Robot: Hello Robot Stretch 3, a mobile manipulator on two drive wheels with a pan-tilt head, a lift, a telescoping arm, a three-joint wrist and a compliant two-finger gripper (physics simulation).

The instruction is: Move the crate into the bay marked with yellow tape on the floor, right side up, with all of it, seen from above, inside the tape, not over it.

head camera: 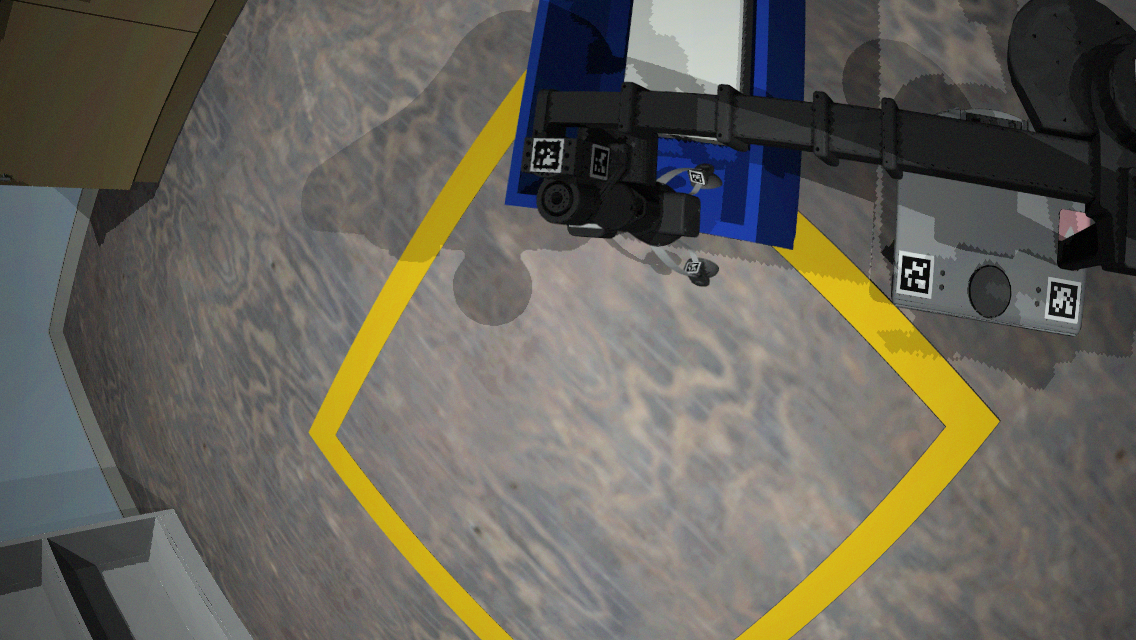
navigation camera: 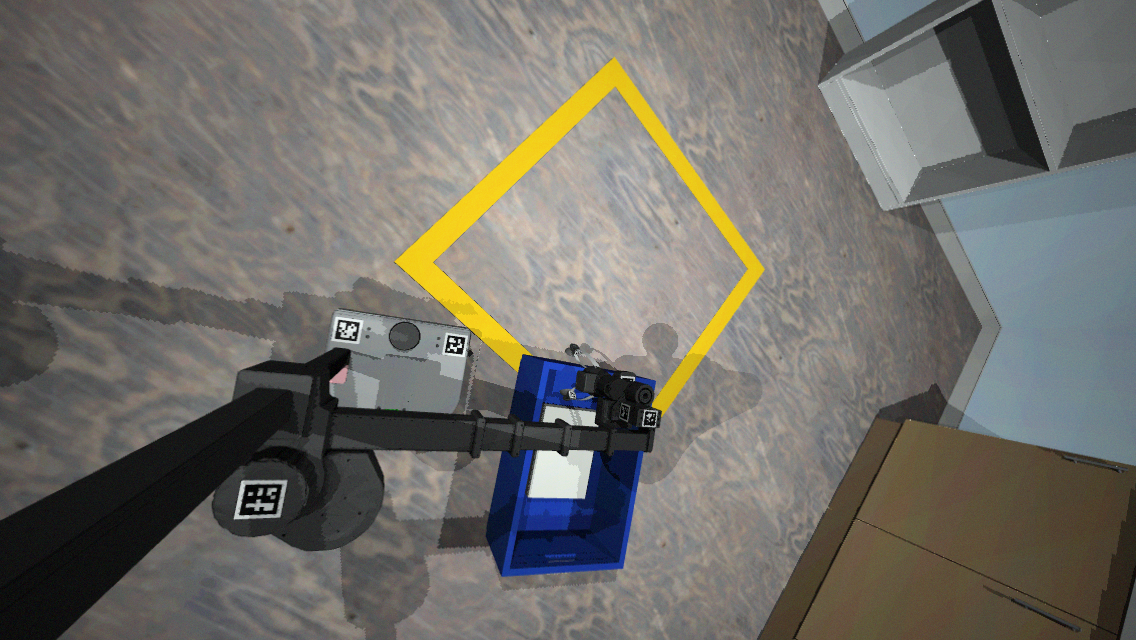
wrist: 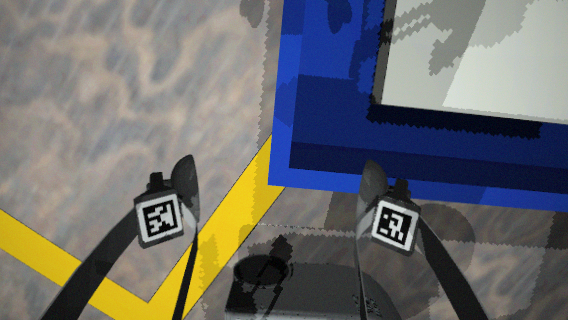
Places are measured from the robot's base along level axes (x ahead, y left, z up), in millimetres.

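Where they show: gripper, fingertip midpoint: [head camera: 709, 224] [navigation camera: 567, 371] [wrist: 279, 180]; robot's base, origin of the base link: [head camera: 987, 288] [navigation camera: 403, 334].
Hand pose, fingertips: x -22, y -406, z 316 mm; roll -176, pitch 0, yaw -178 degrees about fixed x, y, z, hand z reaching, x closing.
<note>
Each offset is from my fingertips to the top centre of the thing. "spot": to the spot under its first point.
The blue open-topped crate @[155 mm right, 296 mm back, 96 mm down] [head camera: 779, 159] [navigation camera: 612, 508] [wrist: 325, 115] is right side up, with a flat white block @[155 mm right, 296 mm back, 245 mm down] [head camera: 683, 47] [navigation camera: 560, 473] [wrist: 500, 75] inside. Its near end covers one corner of the yellow tape bay [head camera: 965, 421] [navigation camera: 508, 172] [wrist: 235, 215]; most of the crate lies outside the tape. My gripper [head camera: 702, 223] [navigation camera: 572, 372] [wrist: 279, 180] is open above that end. In the head view one fingertip shows over the crate's inside and the other outside its end wall. The height of the fingertips over the rim is unclear. My arm hides part of the crate.
My grey base [head camera: 961, 238] [navigation camera: 405, 373] stands beside the crate, near the tape. A brown cabinet @[spot: 1828 mm right, 319 mm back, 182 mm up] [head camera: 79, 95] [navigation camera: 993, 516] stands beyond the crate's other side. A grey shelf unit [head camera: 198, 588] [navigation camera: 862, 151] stands by the blue wall, beyond the bay.
</note>
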